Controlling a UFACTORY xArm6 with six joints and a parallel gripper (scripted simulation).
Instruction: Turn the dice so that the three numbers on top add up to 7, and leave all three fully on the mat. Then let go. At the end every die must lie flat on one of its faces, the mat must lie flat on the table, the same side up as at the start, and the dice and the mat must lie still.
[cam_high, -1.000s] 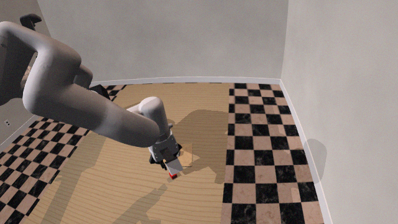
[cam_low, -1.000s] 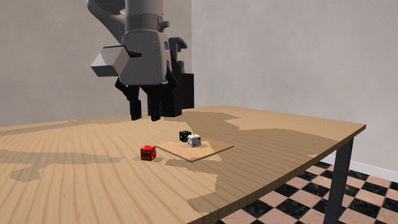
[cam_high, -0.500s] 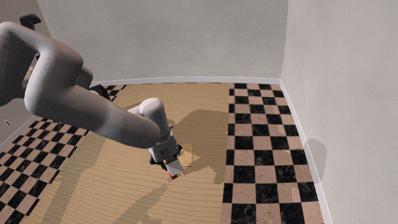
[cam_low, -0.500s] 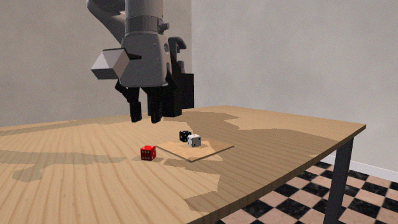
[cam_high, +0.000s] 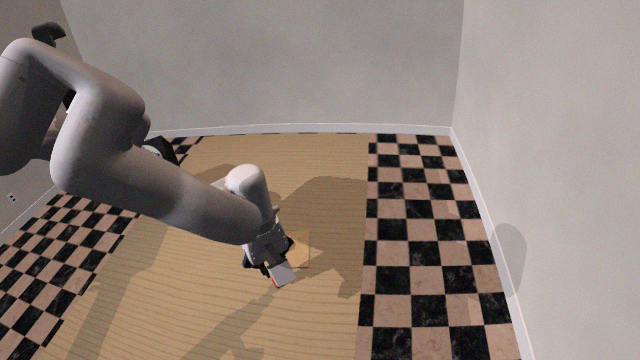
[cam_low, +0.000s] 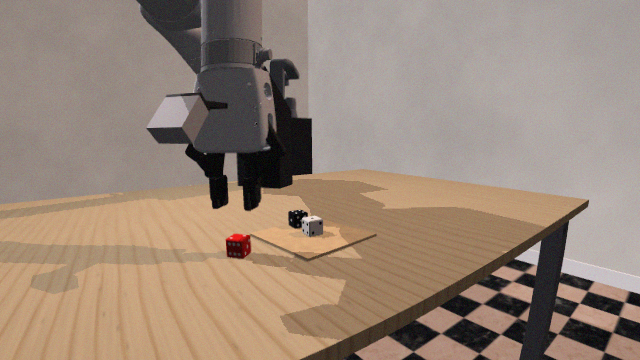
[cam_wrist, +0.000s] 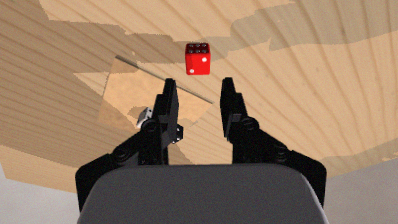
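Now: hand 7 cm above the red die. Also, from my hand: white die (1 cm ahead, 12 cm to the left, 7 cm below); tan mat (1 cm ahead, 12 cm to the left, 8 cm below); black die (4 cm behind, 13 cm to the left, 7 cm below).
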